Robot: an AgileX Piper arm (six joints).
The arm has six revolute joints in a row. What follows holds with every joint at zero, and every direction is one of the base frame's. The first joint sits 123.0 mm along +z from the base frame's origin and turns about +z. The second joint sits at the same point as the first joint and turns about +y. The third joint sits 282.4 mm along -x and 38.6 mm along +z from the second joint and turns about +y. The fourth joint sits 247.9 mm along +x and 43.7 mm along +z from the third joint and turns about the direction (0.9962, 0, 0.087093). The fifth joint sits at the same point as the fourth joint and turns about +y. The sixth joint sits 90.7 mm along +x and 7.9 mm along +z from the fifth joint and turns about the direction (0.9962, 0, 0.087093). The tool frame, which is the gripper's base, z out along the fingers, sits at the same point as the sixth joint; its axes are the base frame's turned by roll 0.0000, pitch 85.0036 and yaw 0.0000 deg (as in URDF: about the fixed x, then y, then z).
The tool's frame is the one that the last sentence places.
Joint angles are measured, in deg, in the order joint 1, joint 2, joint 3, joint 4, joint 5, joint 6. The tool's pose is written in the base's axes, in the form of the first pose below.
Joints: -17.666, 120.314, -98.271, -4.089, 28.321, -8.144
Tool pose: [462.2, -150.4, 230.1, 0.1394, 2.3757, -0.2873]
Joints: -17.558, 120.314, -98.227, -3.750, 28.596, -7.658
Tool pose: [462.1, -149.2, 229.5, 0.1526, 2.3793, -0.2755]
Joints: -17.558, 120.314, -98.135, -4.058, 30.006, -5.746
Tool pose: [460.3, -149.0, 227.5, 0.1909, 2.4013, -0.2608]
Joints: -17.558, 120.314, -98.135, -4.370, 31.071, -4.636
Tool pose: [459.0, -149.0, 226.4, 0.2123, 2.4175, -0.2546]
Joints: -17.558, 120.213, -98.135, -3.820, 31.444, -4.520
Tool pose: [458.5, -148.4, 226.8, 0.2231, 2.4205, -0.2434]
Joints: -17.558, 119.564, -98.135, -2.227, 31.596, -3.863
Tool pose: [457.6, -146.7, 232.0, 0.2581, 2.4056, -0.2118]
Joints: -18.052, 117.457, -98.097, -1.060, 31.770, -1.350
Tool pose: [452.2, -148.3, 249.2, 0.3322, 2.3601, -0.1806]
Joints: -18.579, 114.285, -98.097, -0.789, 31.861, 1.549
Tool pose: [443.5, -149.8, 275.2, 0.3970, 2.2937, -0.1639]
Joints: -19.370, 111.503, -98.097, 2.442, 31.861, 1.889
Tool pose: [434.8, -150.7, 297.8, 0.4486, 2.2310, -0.1161]
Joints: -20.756, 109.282, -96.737, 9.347, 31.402, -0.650
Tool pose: [425.4, -153.0, 309.0, 0.4999, 2.1856, -0.0315]
